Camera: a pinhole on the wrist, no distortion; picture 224 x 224 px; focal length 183.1 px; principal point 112.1 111.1 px. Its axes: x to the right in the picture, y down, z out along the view. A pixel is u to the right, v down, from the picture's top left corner.
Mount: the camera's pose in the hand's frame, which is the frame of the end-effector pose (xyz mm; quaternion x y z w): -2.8 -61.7 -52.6 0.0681 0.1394 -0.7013 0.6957
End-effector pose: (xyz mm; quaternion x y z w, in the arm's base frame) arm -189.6 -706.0 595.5 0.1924 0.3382 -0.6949 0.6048
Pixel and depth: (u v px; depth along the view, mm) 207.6 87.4 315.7
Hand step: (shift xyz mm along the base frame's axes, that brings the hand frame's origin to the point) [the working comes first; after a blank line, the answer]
In the camera's frame: 164.7 -40.9 315.7

-270.0 -119.8 227.2
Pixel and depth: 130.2 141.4 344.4
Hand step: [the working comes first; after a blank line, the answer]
In the camera's frame: 34.0 57.0 344.4

-168.3 -236.6 168.1
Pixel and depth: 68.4 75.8 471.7
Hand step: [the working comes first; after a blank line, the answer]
In the camera's frame: -112.6 -90.9 471.7

-18.2 -272.8 357.2
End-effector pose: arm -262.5 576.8 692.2 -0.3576 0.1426 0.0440 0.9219
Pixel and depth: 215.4 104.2 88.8
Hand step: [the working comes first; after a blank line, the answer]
In the camera's frame: 50.1 -3.3 88.8

30.3 -88.4 99.7
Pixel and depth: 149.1 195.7 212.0
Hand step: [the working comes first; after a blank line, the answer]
In the camera's frame: 42.8 98.0 212.0

168.8 -38.2 161.4
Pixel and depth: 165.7 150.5 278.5
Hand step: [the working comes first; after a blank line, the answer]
In the camera's frame: 81.5 59.9 278.5

161.4 -41.9 246.8
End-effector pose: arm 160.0 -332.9 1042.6 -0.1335 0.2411 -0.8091 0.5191
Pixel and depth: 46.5 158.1 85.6
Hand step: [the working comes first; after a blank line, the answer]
In the camera's frame: -30.7 22.0 85.6

-39.7 -14.8 59.3
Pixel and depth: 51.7 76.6 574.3
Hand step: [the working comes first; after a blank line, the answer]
In the camera's frame: -189.4 -108.2 574.3

245.0 -79.4 501.8
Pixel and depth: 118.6 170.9 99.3
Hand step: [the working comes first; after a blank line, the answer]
In the camera's frame: 3.5 32.4 99.3

-71.8 -12.6 80.1
